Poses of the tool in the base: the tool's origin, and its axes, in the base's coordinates. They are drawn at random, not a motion.
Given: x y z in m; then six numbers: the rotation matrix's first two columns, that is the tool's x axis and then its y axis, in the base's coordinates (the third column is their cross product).
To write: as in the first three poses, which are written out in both.
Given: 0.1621, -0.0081, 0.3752, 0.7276, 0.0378, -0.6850, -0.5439, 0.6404, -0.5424
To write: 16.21, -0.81, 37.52, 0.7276, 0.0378, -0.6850, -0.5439, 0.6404, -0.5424
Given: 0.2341, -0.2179, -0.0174, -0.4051, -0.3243, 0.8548, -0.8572, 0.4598, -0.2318
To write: 23.41, -21.79, -1.74, -0.4051, -0.3243, 0.8548, -0.8572, 0.4598, -0.2318
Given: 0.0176, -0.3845, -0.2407, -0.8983, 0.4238, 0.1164, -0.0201, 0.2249, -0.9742
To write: 1.76, -38.45, -24.07, -0.8983, 0.4238, 0.1164, -0.0201, 0.2249, -0.9742
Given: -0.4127, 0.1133, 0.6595, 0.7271, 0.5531, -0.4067, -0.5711, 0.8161, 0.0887
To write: -41.27, 11.33, 65.95, 0.7271, 0.5531, -0.4067, -0.5711, 0.8161, 0.0887
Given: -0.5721, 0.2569, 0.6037, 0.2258, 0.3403, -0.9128, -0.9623, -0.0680, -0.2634
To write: -57.21, 25.69, 60.37, 0.2258, 0.3403, -0.9128, -0.9623, -0.0680, -0.2634
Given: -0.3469, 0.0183, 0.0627, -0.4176, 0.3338, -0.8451, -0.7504, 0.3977, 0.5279
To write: -34.69, 1.83, 6.27, -0.4176, 0.3338, -0.8451, -0.7504, 0.3977, 0.5279
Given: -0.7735, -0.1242, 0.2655, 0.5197, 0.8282, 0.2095, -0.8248, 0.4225, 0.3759
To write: -77.35, -12.42, 26.55, 0.5197, 0.8282, 0.2095, -0.8248, 0.4225, 0.3759
